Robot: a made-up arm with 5 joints.
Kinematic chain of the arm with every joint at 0, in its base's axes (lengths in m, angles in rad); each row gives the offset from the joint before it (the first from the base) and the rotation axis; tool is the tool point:
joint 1: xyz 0 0 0.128 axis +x
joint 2: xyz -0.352 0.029 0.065 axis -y
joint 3: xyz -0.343 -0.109 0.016 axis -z
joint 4: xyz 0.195 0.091 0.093 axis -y
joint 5: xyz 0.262 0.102 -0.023 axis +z
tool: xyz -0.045 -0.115 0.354
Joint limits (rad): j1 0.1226..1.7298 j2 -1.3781..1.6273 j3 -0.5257..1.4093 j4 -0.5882..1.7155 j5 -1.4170..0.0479
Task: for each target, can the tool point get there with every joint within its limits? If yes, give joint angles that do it. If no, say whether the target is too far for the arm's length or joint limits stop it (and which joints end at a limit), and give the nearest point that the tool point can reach.
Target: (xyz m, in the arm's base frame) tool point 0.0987 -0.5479 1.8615
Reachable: no: too far | nearest point -0.1957 -0.2028 0.7697 | short by 1.182 m
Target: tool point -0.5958 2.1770 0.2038
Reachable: no: too far | nearest point -0.5199 0.5318 0.1465 | short by 1.648 m
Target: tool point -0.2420 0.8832 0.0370
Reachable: no: joint limits stop it (at a limit: joint 2, joint 3, joint 4, joint 5) | nearest point -0.5199 0.5293 0.0735 | short by 0.451 m
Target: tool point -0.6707 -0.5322 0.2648
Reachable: yes | joints 0.5368 0.5557 1.1328 0.0209 -0.2136
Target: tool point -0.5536 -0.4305 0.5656
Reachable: yes | joints 0.8413 -0.7402 -0.3274 1.5141 -1.0046
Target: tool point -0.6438 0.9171 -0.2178
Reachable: no: joint limits stop it (at a limit: joint 2, joint 3, joint 5) | nearest point -0.5437 0.4936 -0.0581 | short by 0.464 m
